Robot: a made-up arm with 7 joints. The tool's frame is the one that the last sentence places.
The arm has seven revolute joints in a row. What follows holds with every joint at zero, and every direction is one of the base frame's. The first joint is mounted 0.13 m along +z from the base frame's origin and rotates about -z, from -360 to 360 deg. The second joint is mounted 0.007 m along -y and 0.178 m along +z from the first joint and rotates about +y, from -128.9 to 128.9 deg. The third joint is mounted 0.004 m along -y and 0.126 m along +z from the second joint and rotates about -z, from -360 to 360 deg. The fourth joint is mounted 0.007 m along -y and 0.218 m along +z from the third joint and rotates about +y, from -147.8 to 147.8 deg. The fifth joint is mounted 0.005 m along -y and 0.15 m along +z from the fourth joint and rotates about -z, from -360 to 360 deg. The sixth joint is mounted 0.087 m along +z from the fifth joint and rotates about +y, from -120.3 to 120.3 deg. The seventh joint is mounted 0.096 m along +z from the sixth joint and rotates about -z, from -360 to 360 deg. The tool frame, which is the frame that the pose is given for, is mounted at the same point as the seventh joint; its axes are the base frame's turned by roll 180, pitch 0 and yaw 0 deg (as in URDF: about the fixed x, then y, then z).
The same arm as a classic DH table. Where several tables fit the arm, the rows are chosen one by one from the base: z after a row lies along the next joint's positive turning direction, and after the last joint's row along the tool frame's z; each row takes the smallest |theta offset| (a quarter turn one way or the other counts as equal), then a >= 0, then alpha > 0; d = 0 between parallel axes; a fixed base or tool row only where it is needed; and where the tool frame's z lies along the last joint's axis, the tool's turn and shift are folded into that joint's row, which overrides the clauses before.
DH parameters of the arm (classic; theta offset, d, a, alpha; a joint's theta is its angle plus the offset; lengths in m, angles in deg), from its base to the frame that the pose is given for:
base (fixed): 0 0 0 180
joint 1: 0 -0.308 0 90
joint 2: 0 -0.011 0 -90
joint 3: 0 -0.344 0 90
joint 4: 0 -0.012 0 -90
joint 5: 0 -0.237 0 90
joint 6: 0 0 0 -90
joint 7: 0 -0.096 0 0
Joint limits (deg, base to tool): -360..360 -128.9..128.9 -360..360 -147.8..147.8 -360..360 -120.3..120.3 -360..360

